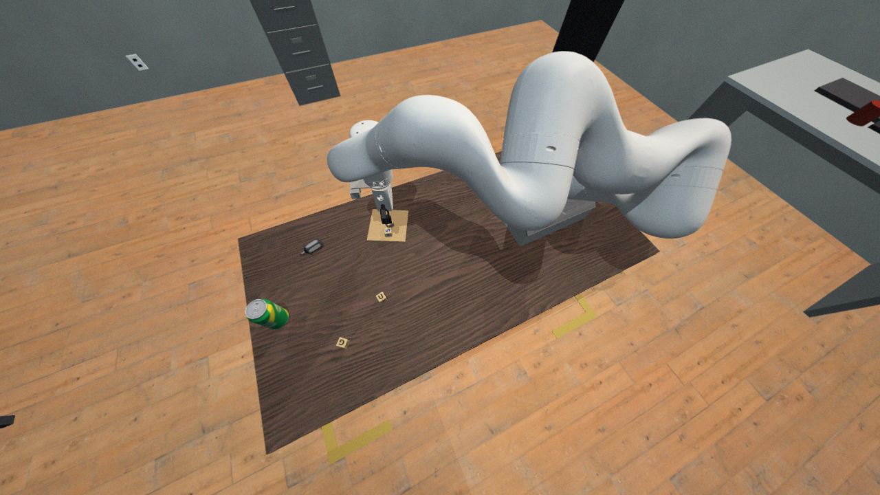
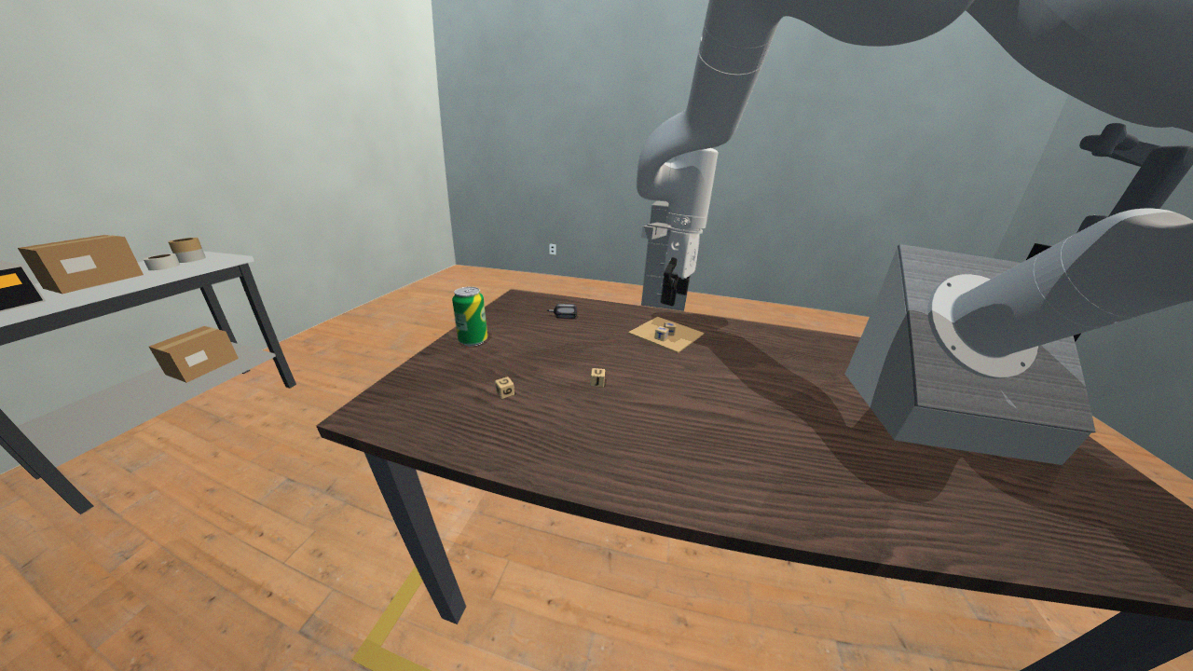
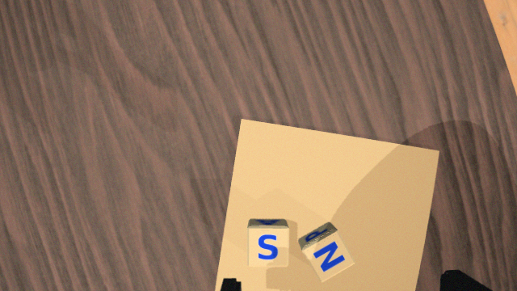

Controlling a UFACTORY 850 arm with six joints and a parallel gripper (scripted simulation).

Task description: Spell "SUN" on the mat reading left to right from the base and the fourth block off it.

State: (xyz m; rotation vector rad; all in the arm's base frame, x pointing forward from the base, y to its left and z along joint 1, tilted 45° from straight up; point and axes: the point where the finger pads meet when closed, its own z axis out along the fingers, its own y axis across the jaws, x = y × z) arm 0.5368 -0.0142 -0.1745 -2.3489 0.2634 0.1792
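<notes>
My hand is 90 mm above the n block and 10 mm to the left of it. Round my hand: s block (90 mm below, 30 mm to the left, 20 mm ahead); tan mat (110 mm below, 10 mm to the right); u block (260 mm to the left, 110 mm ahead, 100 mm below).
</notes>
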